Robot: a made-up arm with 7 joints. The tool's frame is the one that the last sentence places.
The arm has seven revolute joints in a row. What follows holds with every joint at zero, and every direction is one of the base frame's. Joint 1 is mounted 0.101 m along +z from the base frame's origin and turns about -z. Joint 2 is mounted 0.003 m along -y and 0.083 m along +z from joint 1 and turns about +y. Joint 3 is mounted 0.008 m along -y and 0.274 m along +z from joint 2 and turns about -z. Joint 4 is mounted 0.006 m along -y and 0.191 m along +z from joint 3 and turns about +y. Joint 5 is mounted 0.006 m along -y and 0.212 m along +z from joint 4 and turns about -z. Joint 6 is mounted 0.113 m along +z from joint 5 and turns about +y. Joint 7 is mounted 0.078 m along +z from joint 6 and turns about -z. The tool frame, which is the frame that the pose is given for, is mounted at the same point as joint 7; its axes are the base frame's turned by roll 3.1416, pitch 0 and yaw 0 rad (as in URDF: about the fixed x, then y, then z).
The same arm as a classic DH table. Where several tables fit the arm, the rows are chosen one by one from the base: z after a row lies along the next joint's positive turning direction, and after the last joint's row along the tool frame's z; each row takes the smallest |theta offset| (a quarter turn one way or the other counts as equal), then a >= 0, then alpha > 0; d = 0 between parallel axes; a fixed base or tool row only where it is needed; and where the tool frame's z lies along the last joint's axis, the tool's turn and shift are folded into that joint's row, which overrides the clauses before.
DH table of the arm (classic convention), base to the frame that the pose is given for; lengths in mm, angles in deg. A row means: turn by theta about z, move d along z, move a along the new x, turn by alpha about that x. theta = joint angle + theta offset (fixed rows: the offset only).
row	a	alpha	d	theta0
base (fixed)	0.0	180.00	0.0	0.00
joint 1	0.0	90.00	-184.0	0.00
joint 2	0.0	-90.00	-11.0	0.00
joint 3	0.0	90.00	-465.0	0.00
joint 4	0.0	-90.00	-12.0	0.00
joint 5	0.0	90.00	-325.0	0.00
joint 6	0.0	-90.00	0.0	0.00
joint 7	0.0	0.00	-78.0	0.00

